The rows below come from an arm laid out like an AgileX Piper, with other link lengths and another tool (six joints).
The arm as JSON. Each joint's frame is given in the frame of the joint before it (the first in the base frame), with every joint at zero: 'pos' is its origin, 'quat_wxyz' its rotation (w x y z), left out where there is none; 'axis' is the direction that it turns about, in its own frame. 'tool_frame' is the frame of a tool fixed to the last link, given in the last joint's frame.
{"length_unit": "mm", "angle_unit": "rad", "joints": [
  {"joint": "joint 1", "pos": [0.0, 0.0, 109.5], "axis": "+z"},
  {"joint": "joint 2", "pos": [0.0, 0.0, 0.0], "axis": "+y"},
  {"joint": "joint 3", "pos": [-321.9, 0.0, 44.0], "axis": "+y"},
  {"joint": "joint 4", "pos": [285.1, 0.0, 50.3], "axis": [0.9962, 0.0, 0.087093]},
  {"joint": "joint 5", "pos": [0.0, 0.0, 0.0], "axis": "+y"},
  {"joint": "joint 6", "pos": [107.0, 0.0, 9.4], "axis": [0.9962, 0.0, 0.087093]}
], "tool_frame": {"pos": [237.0, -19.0, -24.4], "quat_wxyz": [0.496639, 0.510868, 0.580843, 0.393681]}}
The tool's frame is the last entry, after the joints.
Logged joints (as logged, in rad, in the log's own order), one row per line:
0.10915, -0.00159, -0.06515, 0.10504, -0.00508, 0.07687
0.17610, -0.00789, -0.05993, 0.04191, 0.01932, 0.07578
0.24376, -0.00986, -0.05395, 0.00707, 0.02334, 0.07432
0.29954, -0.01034, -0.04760, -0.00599, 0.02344, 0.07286
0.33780, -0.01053, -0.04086, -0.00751, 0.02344, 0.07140
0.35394, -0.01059, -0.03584, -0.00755, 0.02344, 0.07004
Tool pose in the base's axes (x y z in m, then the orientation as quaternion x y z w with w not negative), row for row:
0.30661, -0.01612, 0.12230, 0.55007, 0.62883, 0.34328, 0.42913
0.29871, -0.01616, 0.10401, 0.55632, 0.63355, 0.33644, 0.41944
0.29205, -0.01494, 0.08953, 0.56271, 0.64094, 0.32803, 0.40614
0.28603, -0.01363, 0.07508, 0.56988, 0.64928, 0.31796, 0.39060
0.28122, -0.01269, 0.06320, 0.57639, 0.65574, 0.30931, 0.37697
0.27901, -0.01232, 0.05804, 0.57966, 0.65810, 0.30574, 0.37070
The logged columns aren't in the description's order. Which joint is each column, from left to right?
Columns, left to right: joint 5, joint 1, joint 6, joint 2, joint 3, joint 4.
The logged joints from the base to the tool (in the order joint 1, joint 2, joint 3, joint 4, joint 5, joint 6), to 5 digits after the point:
-0.00159, 0.10504, -0.00508, 0.07687, 0.10915, -0.06515
-0.00789, 0.04191, 0.01932, 0.07578, 0.17610, -0.05993
-0.00986, 0.00707, 0.02334, 0.07432, 0.24376, -0.05395
-0.01034, -0.00599, 0.02344, 0.07286, 0.29954, -0.04760
-0.01053, -0.00751, 0.02344, 0.07140, 0.33780, -0.04086
-0.01059, -0.00755, 0.02344, 0.07004, 0.35394, -0.03584

